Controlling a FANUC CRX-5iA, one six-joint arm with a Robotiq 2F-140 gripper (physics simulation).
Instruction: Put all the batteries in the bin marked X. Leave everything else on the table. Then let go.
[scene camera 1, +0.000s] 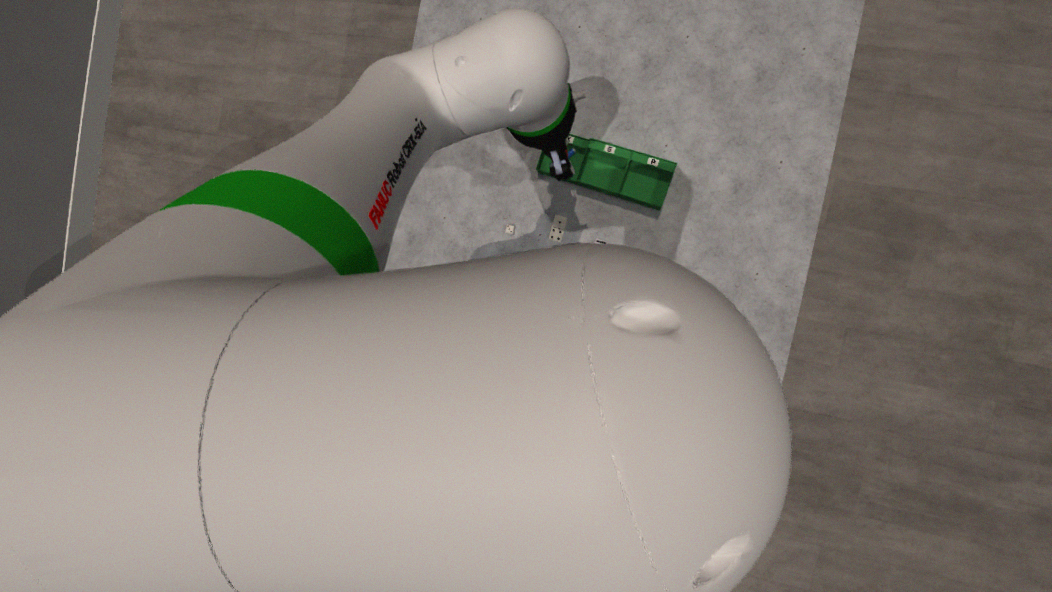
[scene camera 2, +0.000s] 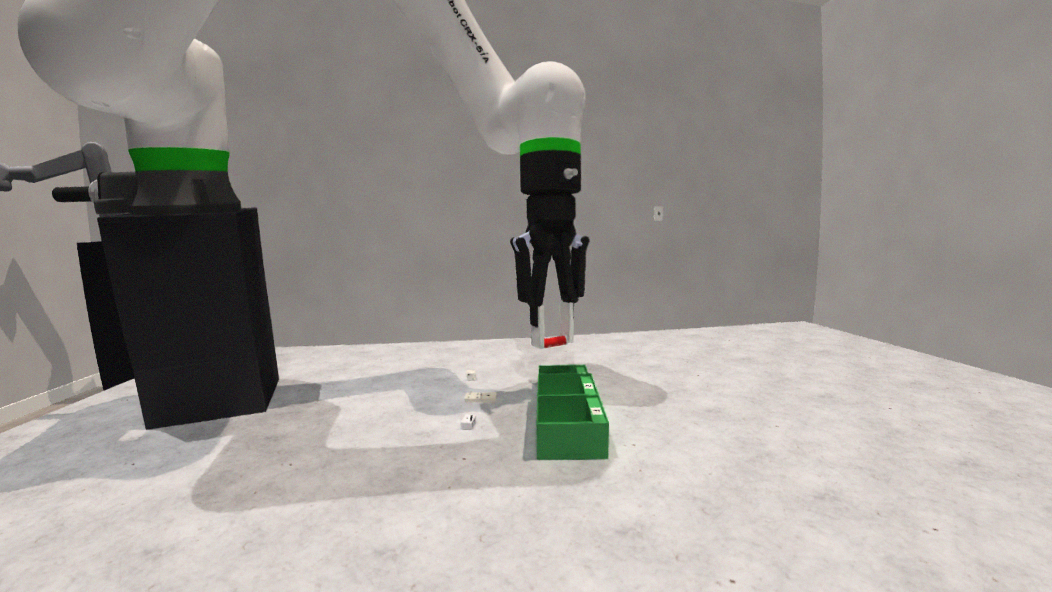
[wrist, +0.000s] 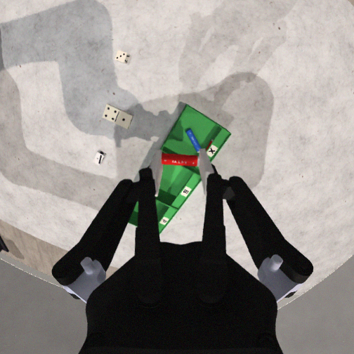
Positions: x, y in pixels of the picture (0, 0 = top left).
Labels:
green three-part tray: scene camera 1; scene camera 2 572, 424; wrist
same spot on green three-part tray: (wrist: 177, 142) = (scene camera 1: 574, 169)

